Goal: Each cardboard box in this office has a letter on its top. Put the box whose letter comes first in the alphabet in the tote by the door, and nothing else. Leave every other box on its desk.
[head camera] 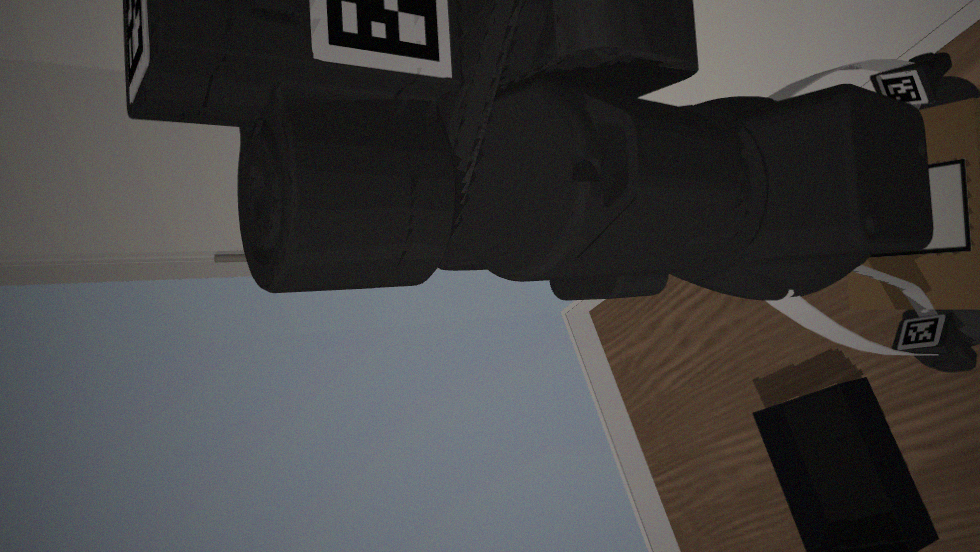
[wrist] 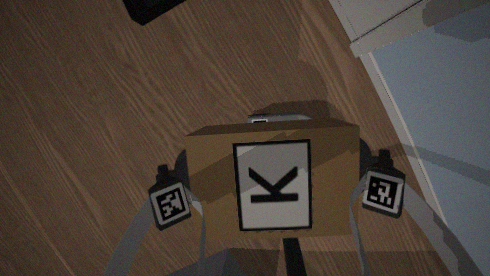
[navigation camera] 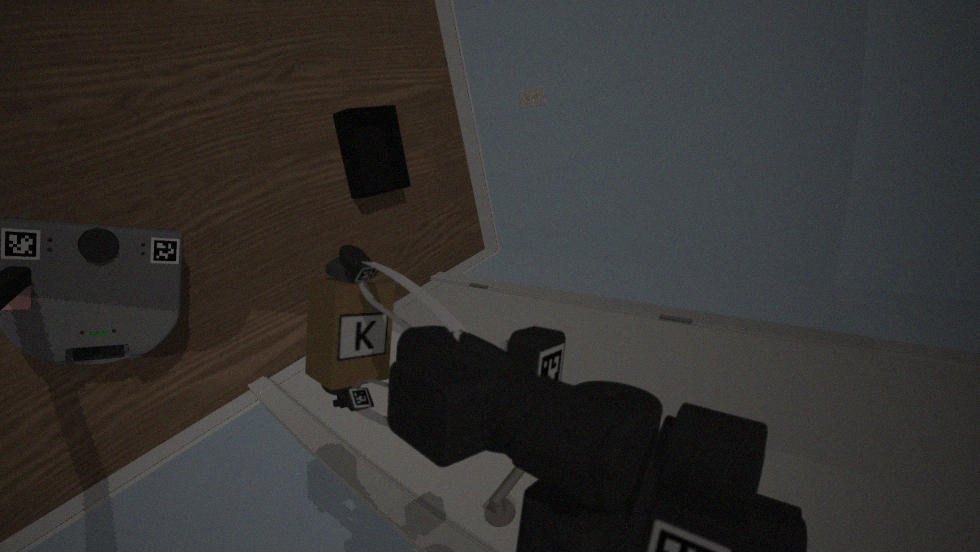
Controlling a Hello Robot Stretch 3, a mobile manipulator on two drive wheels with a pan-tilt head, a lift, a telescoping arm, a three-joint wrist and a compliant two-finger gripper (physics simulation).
I see my gripper (head camera: 953, 213), a black tote (head camera: 841, 471) and a white door (head camera: 99, 197).
The black tote shows as well in the navigation camera view (navigation camera: 370, 141). My gripper shows as well in the wrist view (wrist: 270, 161) and in the navigation camera view (navigation camera: 336, 323).
